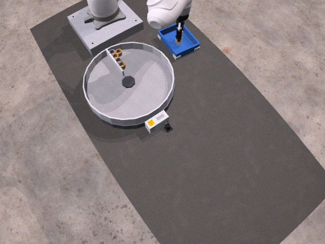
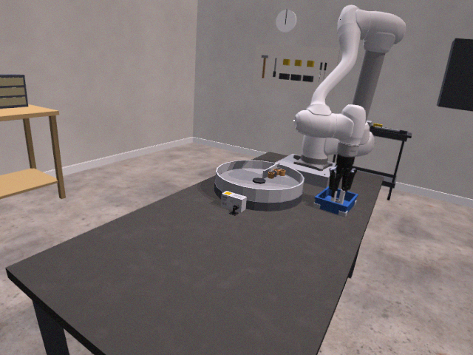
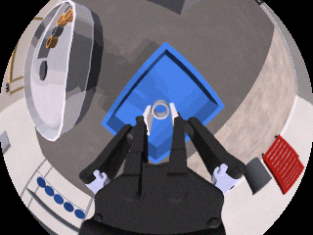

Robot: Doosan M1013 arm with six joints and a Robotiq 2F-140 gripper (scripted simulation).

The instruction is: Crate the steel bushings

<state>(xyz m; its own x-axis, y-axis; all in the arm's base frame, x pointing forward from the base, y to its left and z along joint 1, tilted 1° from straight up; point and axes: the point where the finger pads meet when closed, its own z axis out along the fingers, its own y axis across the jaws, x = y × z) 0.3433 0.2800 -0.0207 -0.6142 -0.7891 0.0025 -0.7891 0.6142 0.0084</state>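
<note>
My hand is 20 mm above the blue crate. The rest, counted from my hand: round turning table (350 mm to the right, 130 mm ahead, 10 mm above).
</note>
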